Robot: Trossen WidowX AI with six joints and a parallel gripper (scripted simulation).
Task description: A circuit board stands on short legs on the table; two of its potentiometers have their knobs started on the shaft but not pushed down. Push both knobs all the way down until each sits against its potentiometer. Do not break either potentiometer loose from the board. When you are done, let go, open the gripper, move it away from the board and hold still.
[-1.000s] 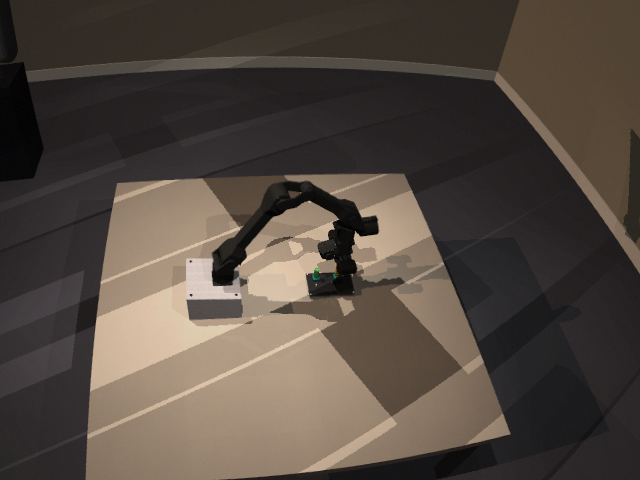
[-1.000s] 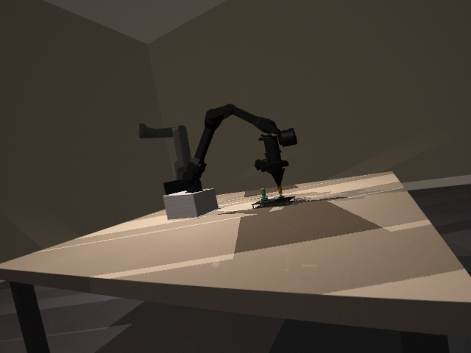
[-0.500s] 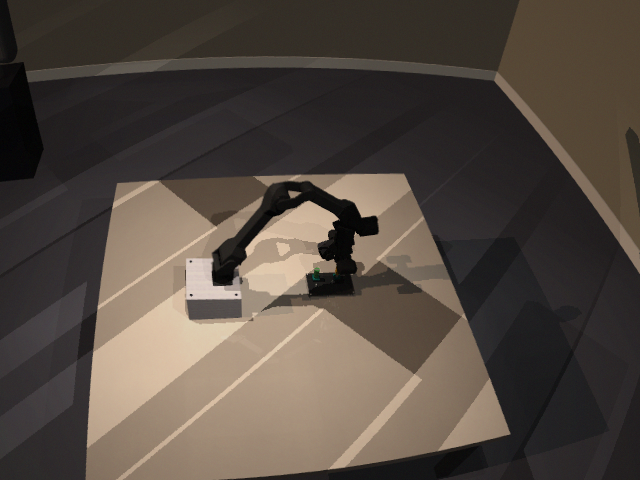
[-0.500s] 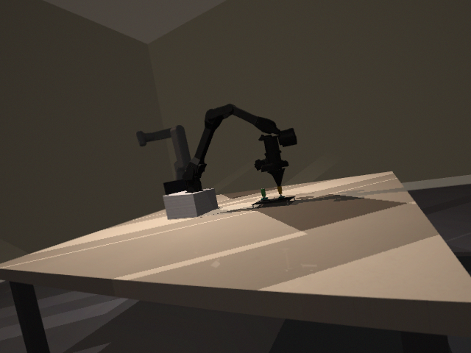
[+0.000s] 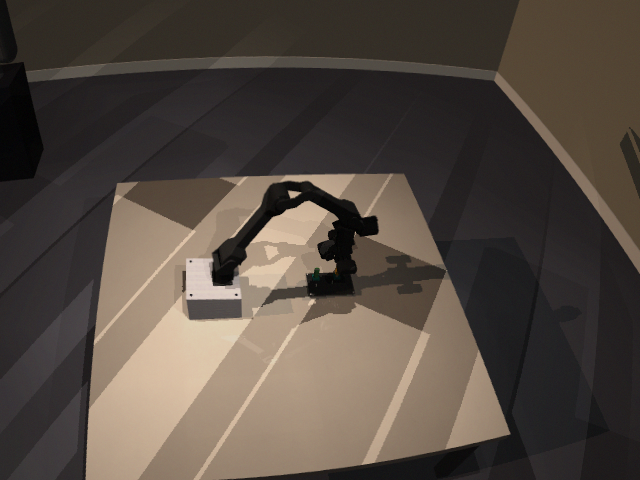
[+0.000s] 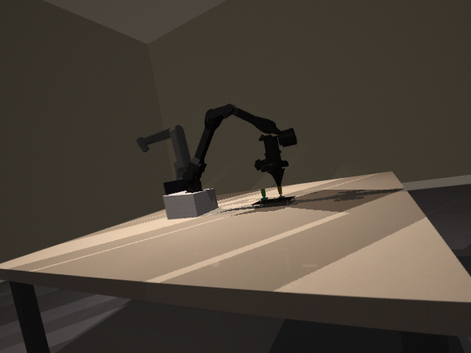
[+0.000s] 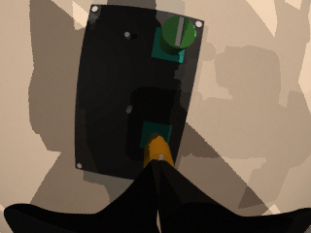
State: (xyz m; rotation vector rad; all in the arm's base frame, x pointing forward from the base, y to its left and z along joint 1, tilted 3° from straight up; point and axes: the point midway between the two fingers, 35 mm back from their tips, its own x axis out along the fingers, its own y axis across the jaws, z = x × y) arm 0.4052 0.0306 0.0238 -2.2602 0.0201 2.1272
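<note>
Now: the orange knob 1 cm below my gripper tip. From my gripper tip the other things lie so: green knob 8 cm behind, 2 cm below.
</note>
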